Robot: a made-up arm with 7 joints.
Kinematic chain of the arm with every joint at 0, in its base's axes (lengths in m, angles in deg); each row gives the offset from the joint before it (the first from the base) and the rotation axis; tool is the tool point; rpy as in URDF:
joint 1: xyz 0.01 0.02 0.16 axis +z
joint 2: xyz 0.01 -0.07 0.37 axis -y
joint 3: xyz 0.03 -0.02 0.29 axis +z
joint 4: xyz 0.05 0 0.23 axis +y
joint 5: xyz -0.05 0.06 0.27 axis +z
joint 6: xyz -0.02 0 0.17 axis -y
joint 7: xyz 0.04 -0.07 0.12 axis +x
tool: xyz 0 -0.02 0 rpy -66.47 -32.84 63.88
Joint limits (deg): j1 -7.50..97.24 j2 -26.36..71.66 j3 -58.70..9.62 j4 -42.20..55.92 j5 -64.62..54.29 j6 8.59..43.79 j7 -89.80..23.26
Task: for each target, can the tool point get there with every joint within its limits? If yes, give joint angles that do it. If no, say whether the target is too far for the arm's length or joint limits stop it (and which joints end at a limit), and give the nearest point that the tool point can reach.
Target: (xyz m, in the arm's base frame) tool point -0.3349 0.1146 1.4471
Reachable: yes | joints 16.87 7.79 -51.70 -30.65 -28.75 25.78 -38.29
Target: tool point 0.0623 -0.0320 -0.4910
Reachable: no: joint limits stop it (at a limit: joint 1, joint 2, joint 4, joint 6) | nearest point 0.1933 -0.8661 0.3857 | short by 1.217 m
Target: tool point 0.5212 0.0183 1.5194
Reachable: yes | joints 24.95 -7.47 -25.15 40.45 -33.33 27.49 -12.46
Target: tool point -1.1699 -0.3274 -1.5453
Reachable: no: too far | nearest point -0.8678 -0.2385 0.3817 | short by 1.953 m
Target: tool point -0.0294 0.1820 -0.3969
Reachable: no: joint limits stop it (at a limit: joint 1, joint 2, joint 4, joint 6) | nearest point -0.8761 0.1625 0.3999 | short by 1.163 m
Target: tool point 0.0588 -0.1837 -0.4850
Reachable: no: joint limits stop it (at a limit: joint 1, joint 2, joint 4, joint 6) | nearest point 0.1845 -0.8682 0.3851 | short by 1.114 m
